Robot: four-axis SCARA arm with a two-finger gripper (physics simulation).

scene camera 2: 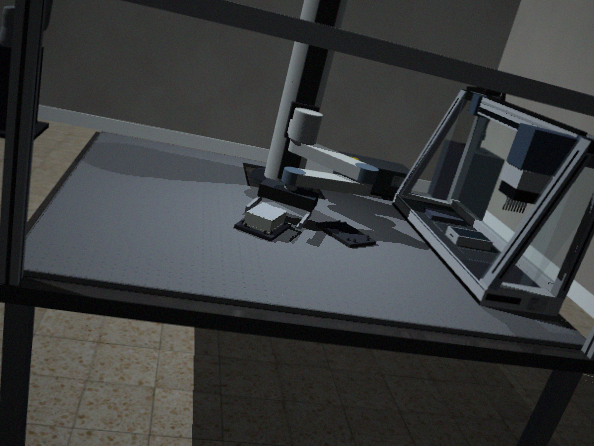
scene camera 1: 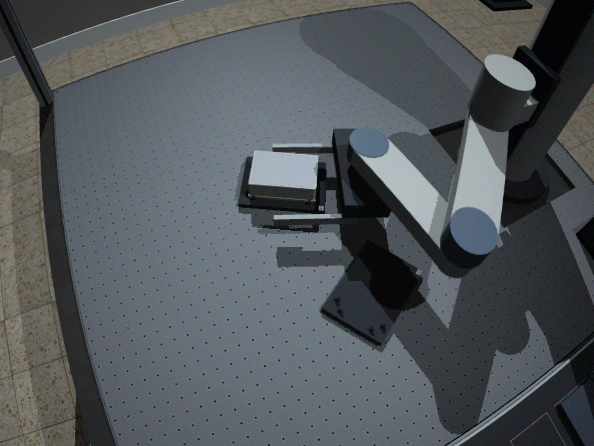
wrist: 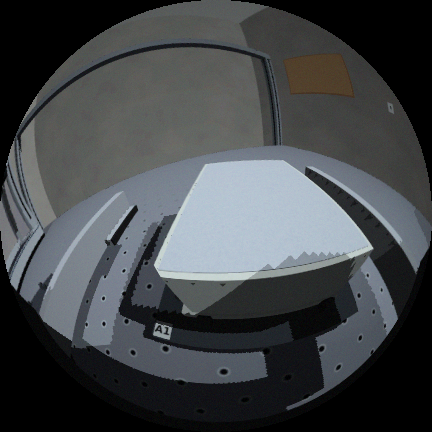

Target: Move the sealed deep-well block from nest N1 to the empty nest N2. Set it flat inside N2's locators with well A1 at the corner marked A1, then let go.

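Frame: origin at the arm's base, x ahead, y left, z up, level; metres.
Seen in the pictures: gripper, between the fingertips: (scene camera 2: 273, 217) (scene camera 1: 272, 182) (wrist: 214, 183).
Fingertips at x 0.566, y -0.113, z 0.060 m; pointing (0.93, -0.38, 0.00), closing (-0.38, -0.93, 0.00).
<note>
Pixels of each thing's top centre, then the offset from my fingertips to it. "pt": a spot on its surface instead.
- sealed deep-well block, centre of its top: (wrist: 257, 181) (scene camera 1: 284, 169) (scene camera 2: 267, 211) 0.030 m back, 0.016 m right, 0.007 m up
- small A1 tag, a spot on its surface: (wrist: 162, 330) (scene camera 1: 321, 208) pt 0.070 m back, 0.068 m left, 0.035 m down
- blue pipetting head, a spot on its surface: (scene camera 2: 537, 150) pt 0.212 m ahead, 0.605 m left, 0.389 m up
- light box, a spot on its surface: (scene camera 2: 467, 238) pt 0.034 m back, 0.647 m left, 0.030 m up
The sealed deep-well block (scene camera 1: 283, 172) (scene camera 2: 265, 215) (wrist: 260, 220), a pale box with a flat light top, sits upright on a dark nest (scene camera 1: 244, 200) (scene camera 2: 245, 229). A small A1 tag (scene camera 1: 321, 208) (wrist: 162, 330) marks the nest's corner on the gripper-body side. No N1 or N2 label is readable. The other dark nest (scene camera 1: 360, 302) (scene camera 2: 357, 240) is empty, turned at an angle, with small locators and partly in the arm's shadow. My gripper (scene camera 1: 273, 183) (scene camera 2: 272, 219) (wrist: 214, 183) is open, its two fingers on opposite sides of the block with gaps. The block's well A1 is hidden under the seal.
The arm's column (scene camera 2: 290, 100) stands behind the gripper, and its folded links (scene camera 1: 407, 185) (scene camera 2: 327, 181) reach over the table. A framed enclosure (scene camera 2: 442, 252) stands at the right in scene camera 2, with a blue pipetting head (scene camera 2: 537, 150) and a light box (scene camera 2: 467, 238) inside.
</note>
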